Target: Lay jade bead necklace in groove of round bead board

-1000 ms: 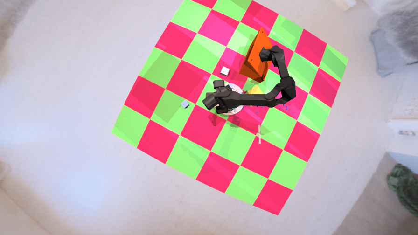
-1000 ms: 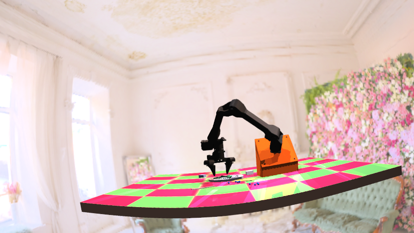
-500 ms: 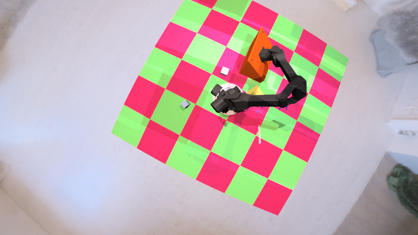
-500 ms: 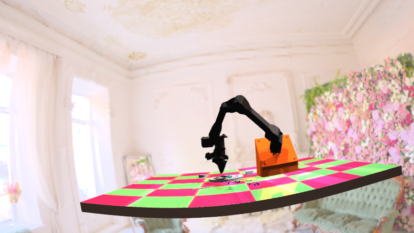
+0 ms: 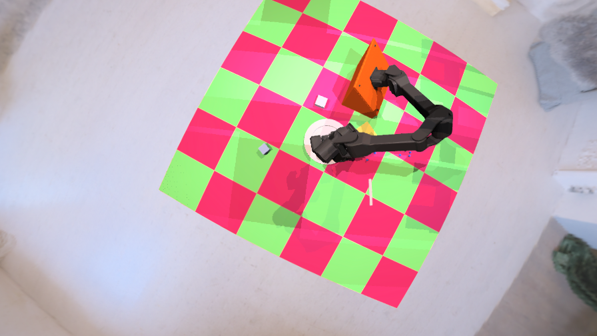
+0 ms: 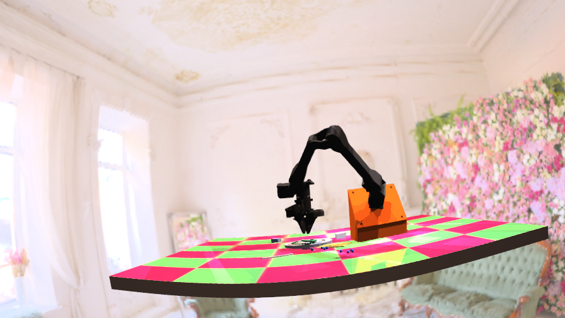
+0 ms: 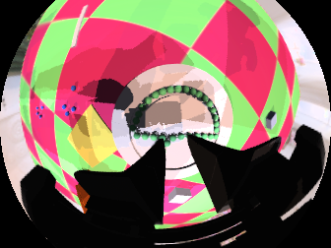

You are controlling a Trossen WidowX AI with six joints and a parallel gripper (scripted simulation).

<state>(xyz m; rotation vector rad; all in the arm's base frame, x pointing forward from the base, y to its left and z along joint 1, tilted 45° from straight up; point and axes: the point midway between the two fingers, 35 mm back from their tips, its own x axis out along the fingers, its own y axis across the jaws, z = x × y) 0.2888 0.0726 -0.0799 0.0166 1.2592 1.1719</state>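
Right now the round bead board is 1 cm behind my gripper tip, 2 cm to the right of it and 4 cm below it. Round my gripper tip: white cube: 14 cm behind, 13 cm to the right, 4 cm below; then thin white stick: 8 cm ahead, 27 cm to the left, 5 cm below; then yellow patch: 11 cm behind, 11 cm to the left, 5 cm below.
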